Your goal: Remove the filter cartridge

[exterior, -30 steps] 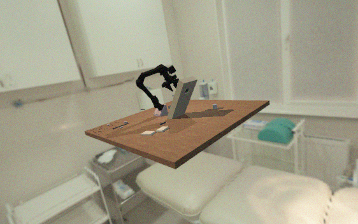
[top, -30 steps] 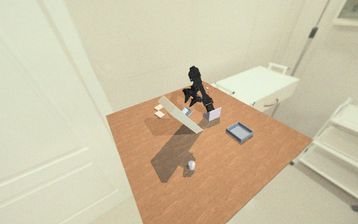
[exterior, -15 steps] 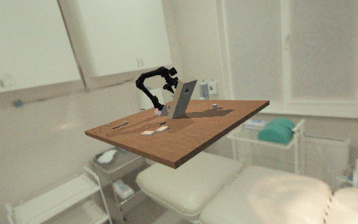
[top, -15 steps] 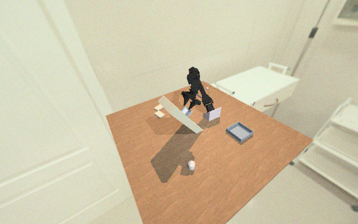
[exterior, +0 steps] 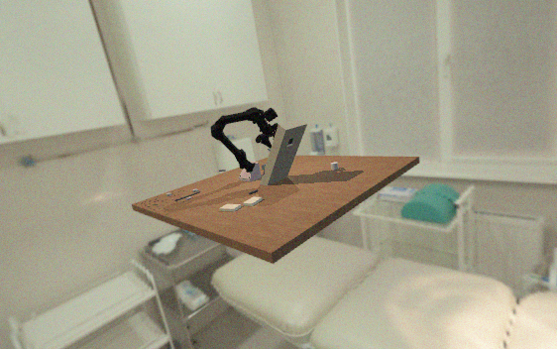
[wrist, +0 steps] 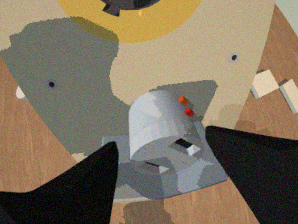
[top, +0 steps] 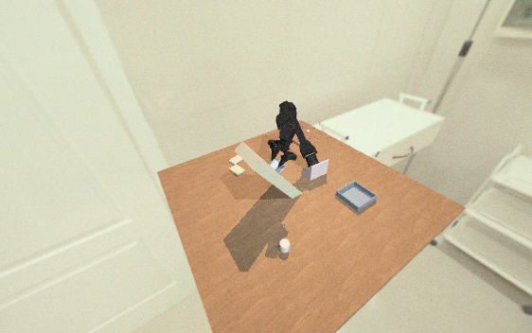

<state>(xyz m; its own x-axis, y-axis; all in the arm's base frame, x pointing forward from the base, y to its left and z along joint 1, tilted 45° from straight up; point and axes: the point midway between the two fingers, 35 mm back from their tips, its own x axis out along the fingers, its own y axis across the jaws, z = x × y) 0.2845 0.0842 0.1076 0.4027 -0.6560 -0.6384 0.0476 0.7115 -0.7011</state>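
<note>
The tray lies 33 cm behind my gripper tip, 30 cm to the left of it and 21 cm below it. From my gripper tip the other things lie so: round grey filter cartridge: right at my gripper tip.
</note>
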